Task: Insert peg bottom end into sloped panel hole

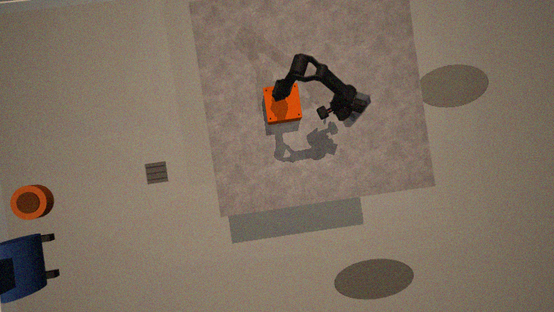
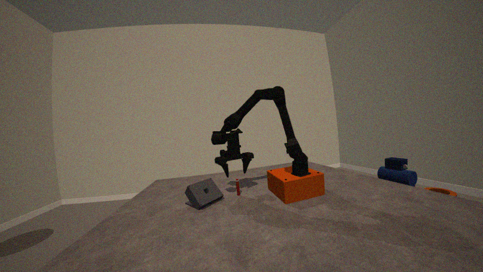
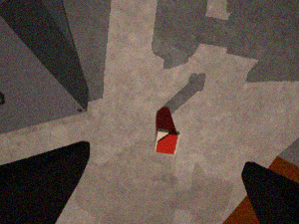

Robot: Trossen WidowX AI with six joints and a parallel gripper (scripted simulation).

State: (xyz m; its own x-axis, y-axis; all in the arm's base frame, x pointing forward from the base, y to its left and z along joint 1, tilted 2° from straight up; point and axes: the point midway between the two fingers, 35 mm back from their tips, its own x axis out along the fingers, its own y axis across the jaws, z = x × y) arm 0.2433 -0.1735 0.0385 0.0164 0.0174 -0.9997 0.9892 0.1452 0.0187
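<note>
The red peg is 4 cm below my gripper tip. The rest, counted from my gripper tip: sloped panel (16 cm ahead, 6 cm below).
</note>
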